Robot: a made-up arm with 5 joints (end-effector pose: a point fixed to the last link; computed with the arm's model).
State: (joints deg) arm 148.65 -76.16 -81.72 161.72 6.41
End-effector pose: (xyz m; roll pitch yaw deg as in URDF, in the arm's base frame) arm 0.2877 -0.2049 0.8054 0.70 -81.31 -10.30
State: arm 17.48 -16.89 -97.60 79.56 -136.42
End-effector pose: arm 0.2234 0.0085 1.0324 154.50 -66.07 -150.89
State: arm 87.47 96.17 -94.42 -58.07 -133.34
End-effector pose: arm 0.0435 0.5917 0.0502 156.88 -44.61 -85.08
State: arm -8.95 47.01 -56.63 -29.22 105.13
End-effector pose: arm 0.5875 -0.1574 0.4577 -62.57 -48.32 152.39
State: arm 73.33 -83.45 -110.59 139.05 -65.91
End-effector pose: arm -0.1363 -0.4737 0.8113 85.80 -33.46 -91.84
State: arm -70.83 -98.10 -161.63 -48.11 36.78
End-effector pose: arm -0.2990 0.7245 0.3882 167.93 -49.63 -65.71
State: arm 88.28 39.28 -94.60 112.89 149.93
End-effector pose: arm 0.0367 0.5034 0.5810 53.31 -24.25 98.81
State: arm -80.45 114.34 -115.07 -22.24 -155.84
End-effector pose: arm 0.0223 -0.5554 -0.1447 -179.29 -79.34 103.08
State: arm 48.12 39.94 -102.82 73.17 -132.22
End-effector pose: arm 0.4261 0.4153 0.5946 -5.19 -67.97 33.29
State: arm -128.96 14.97 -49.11 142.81 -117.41
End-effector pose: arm -0.2152 -0.2106 0.7551 -37.96 27.68 -138.17
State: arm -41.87 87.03 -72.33 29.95 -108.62
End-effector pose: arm 0.2585 -0.3226 0.0589 -35.29 -36.79 -53.72
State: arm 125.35 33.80 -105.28 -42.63 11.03
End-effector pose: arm -0.4055 0.5300 0.8867 18.58 36.25 -51.99
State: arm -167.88 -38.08 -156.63 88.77 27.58
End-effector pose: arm 0.2010 0.0331 1.2310 0.09 28.21 10.55
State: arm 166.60 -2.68 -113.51 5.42 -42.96
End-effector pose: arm -0.3757 0.0706 1.1878 76.11 25.71 -1.07
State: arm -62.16 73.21 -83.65 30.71 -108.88
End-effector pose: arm 0.2120 -0.5407 0.1762 -25.25 -60.31 -81.48
